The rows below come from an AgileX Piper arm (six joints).
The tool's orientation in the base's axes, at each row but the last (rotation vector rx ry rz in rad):
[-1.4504 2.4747 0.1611]
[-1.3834 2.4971 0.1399]
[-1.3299 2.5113 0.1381]
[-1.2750 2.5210 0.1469]
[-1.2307 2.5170 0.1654]
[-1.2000 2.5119 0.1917]
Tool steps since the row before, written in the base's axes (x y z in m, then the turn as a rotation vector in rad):
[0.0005 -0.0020 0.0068 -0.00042 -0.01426 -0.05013]
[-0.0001 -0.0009 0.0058 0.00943 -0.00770 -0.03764]
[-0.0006 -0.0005 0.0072 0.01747 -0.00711 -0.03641]
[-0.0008 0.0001 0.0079 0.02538 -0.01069 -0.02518]
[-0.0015 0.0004 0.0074 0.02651 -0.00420 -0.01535]
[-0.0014 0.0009 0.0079 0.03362 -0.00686 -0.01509]
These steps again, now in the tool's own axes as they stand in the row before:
[-0.0005 -0.0017 -0.0069 0.02641 -0.00471 0.04469]
[-0.0009 -0.0007 -0.0058 0.01250 -0.01013 0.03614]
[-0.0015 -0.0002 -0.0071 0.00741 -0.01647 0.03682]
[-0.0022 0.0003 -0.0076 0.00217 -0.02548 0.02718]
[-0.0020 0.0011 -0.0072 -0.00670 -0.02275 0.01984]
[-0.0027 0.0014 -0.0075 -0.00899 -0.02994 0.02068]

